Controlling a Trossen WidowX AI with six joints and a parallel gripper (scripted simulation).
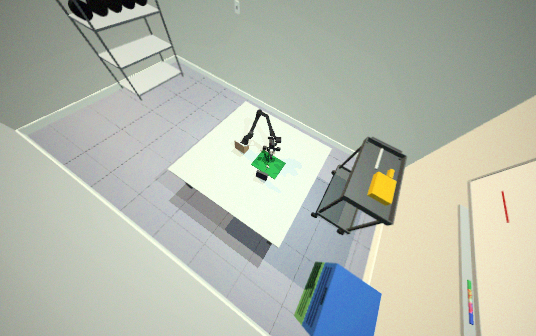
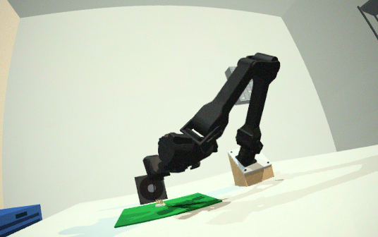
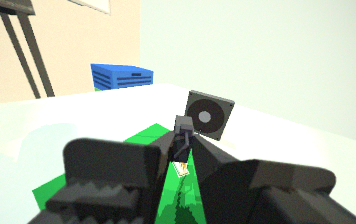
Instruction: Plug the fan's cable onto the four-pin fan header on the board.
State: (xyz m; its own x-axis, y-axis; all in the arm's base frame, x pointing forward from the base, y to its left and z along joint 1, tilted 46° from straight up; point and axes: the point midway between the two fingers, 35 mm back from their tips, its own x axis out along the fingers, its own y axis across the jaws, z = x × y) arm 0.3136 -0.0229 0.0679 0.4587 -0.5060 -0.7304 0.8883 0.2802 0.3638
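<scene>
The green board lies 14 cm below my gripper tip and 3 cm to the right of it. The rest, counted from my gripper tip: black square fan 20 cm to the right, 7 cm below, 2 cm ahead; then dark fan plug 1 cm to the right, 1 cm below; then four-pin fan header 13 cm below, 6 cm to the right, 1 cm ahead.
</scene>
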